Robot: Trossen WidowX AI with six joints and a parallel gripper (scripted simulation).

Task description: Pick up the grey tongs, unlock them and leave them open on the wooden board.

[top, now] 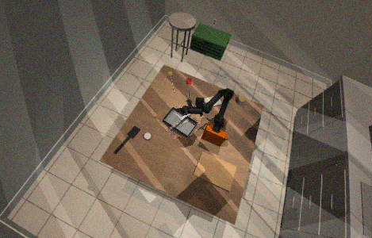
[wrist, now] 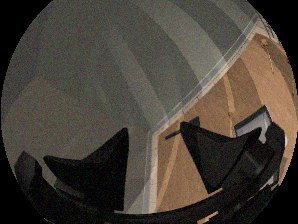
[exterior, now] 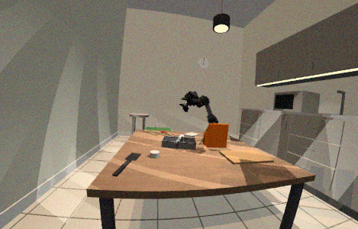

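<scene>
The small yellow piece lies 340 mm below my gripper tip, 40 mm to the right of it and 10 mm behind it. The rest, counted from my gripper tip: white pad 500 mm to the right, 390 mm below, 240 mm behind; then roasting tin 380 mm below, 100 mm to the right, 30 mm behind; then black spatula 400 mm below, 340 mm ahead, 280 mm to the left.
</scene>
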